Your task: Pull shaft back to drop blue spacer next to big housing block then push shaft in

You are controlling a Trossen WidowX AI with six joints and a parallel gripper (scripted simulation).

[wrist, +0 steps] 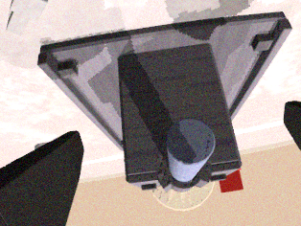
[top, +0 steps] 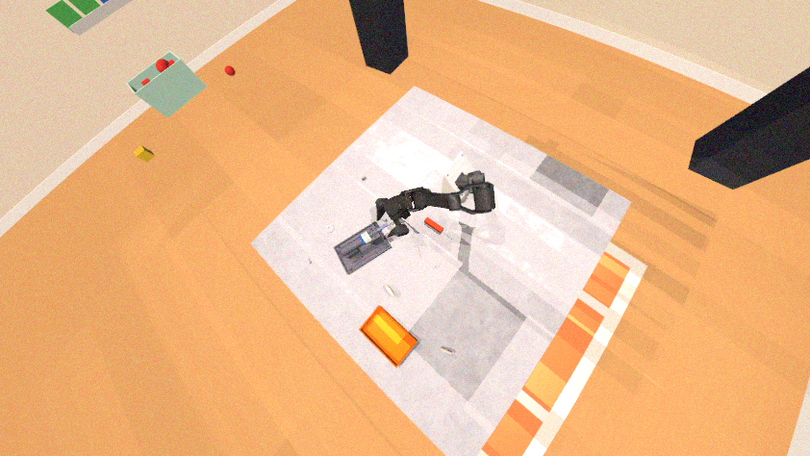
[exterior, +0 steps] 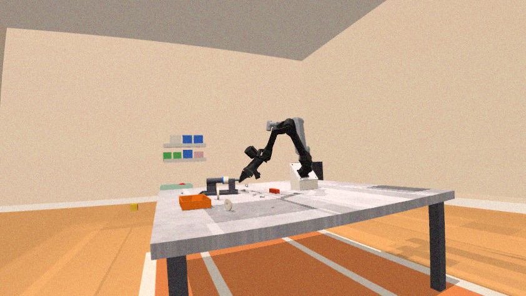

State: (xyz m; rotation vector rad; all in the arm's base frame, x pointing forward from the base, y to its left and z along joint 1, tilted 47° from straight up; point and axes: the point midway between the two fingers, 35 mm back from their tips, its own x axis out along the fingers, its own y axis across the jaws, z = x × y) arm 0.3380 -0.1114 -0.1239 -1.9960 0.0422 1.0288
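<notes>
Now: gripper tip 9 cm short of the blue spacer, 4 cm to the left of it and 1 cm below it. Round my gripper tip: orange tray 34 cm ahead, 27 cm to the left, 6 cm below.
</notes>
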